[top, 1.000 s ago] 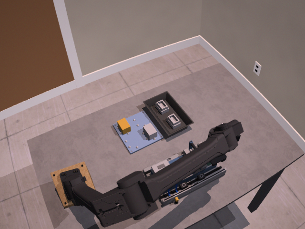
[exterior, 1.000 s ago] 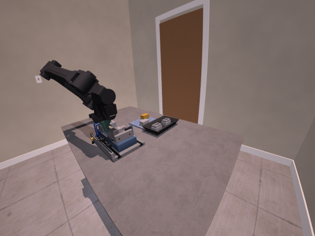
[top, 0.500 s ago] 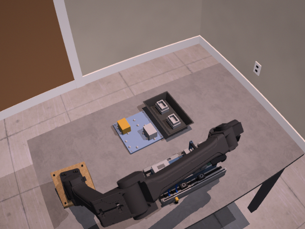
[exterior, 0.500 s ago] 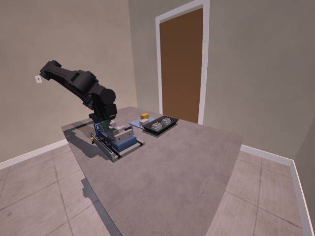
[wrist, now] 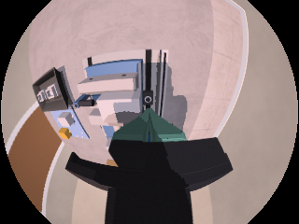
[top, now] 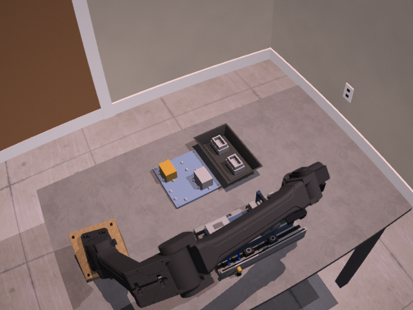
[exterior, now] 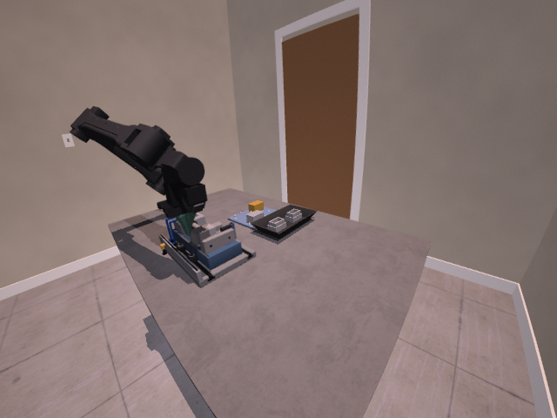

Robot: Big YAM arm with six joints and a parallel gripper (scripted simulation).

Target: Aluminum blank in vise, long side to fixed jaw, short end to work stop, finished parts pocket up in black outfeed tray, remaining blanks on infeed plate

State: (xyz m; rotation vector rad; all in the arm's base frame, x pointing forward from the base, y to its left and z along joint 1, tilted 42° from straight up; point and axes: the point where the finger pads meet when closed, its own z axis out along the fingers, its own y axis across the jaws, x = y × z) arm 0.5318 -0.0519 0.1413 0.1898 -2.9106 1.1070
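Right now my hand is 90 mm above the gray rail, 70 mm past it and 30 mm to the left of it. Round my hand: yellow brass blank 380 mm to the left, 240 mm behind, 100 mm below; blue vise 80 mm below, 80 mm behind, 60 mm to the left.
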